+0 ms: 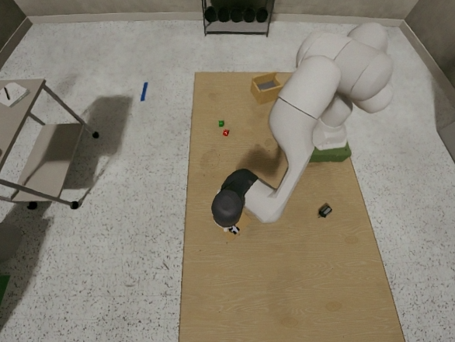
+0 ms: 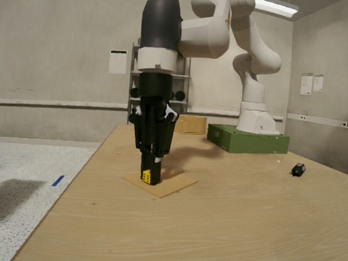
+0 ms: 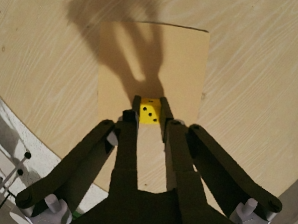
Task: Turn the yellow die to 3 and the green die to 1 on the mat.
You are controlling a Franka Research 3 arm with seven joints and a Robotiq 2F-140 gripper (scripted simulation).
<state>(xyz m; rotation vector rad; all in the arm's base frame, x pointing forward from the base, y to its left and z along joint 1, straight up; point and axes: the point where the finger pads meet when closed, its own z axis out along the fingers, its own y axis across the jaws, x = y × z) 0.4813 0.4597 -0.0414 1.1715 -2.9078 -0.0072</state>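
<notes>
The yellow die lies 20 mm below my hand. Round my hand: black object (470 mm behind, 60 mm to the right, 30 mm below); then tan mat (30 mm behind, 20 mm to the right, 40 mm below); then red die (10 mm ahead, 510 mm to the right, 30 mm below).
</notes>
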